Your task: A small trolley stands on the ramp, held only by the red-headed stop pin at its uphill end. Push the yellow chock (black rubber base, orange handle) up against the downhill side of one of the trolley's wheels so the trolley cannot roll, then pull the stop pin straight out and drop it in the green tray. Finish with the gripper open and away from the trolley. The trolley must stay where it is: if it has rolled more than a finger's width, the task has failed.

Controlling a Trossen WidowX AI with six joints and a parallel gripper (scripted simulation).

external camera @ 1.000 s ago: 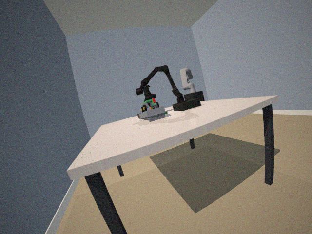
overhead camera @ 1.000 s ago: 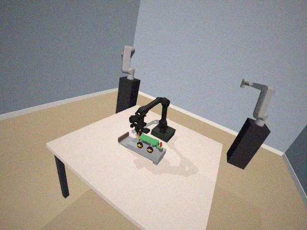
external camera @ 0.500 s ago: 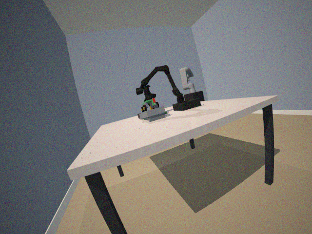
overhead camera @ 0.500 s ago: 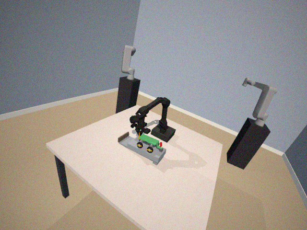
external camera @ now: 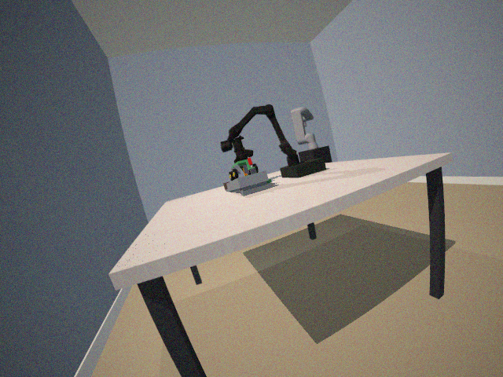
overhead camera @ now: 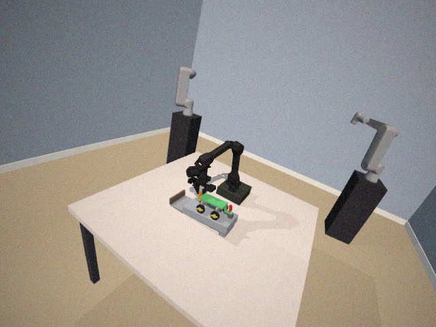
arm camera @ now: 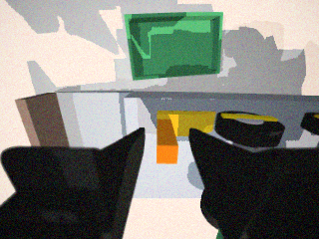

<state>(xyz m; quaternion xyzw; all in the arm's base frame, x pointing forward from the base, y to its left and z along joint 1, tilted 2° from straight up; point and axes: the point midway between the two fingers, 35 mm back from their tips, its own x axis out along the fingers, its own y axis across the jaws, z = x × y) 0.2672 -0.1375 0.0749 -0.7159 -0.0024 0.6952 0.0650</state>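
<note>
Right now my gripper tip is 20 mm to the right of the yellow chock and 20 mm above it. Round my gripper tip: red-headed stop pin: 50 mm ahead, 230 mm to the left, 30 mm above; then brown end wall: 40 mm ahead, 150 mm to the right, 70 mm below; then green trolley: 60 mm ahead, 120 mm to the left, 20 mm above.
</note>
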